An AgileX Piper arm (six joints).
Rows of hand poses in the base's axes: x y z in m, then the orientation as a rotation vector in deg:
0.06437, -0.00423, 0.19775, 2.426, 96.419, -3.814
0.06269, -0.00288, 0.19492, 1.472, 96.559, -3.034
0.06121, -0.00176, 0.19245, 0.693, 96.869, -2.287
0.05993, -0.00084, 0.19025, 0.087, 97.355, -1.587
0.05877, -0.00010, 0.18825, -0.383, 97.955, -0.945
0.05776, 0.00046, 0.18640, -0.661, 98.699, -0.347
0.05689, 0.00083, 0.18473, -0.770, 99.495, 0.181
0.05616, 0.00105, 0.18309, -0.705, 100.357, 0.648
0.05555, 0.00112, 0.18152, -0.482, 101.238, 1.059
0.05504, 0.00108, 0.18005, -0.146, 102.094, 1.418
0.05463, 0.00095, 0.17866, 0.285, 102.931, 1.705
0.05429, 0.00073, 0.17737, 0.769, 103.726, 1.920
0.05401, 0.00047, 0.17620, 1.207, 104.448, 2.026
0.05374, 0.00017, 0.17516, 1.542, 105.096, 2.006
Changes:
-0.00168, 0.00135, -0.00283, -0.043, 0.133, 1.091
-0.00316, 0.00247, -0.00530, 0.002, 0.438, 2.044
-0.00444, 0.00339, -0.00750, 0.124, 0.922, 2.854
-0.00560, 0.00413, -0.00950, 0.292, 1.520, 3.536
-0.00661, 0.00469, -0.01135, 0.548, 2.260, 4.063
-0.00748, 0.00506, -0.01302, 0.858, 3.050, 4.435
-0.00821, 0.00528, -0.01466, 1.231, 3.903, 4.656
-0.00882, 0.00535, -0.01623, 1.659, 4.772, 4.739
-0.00933, 0.00531, -0.01770, 2.116, 5.615, 4.718
-0.00974, 0.00518, -0.01909, 2.578, 6.438, 4.593
-0.01008, 0.00496, -0.02038, 3.022, 7.219, 4.393
-0.01036, 0.00470, -0.02155, 3.364, 7.931, 4.162
-0.01063, 0.00440, -0.02259, 3.563, 8.572, 3.926

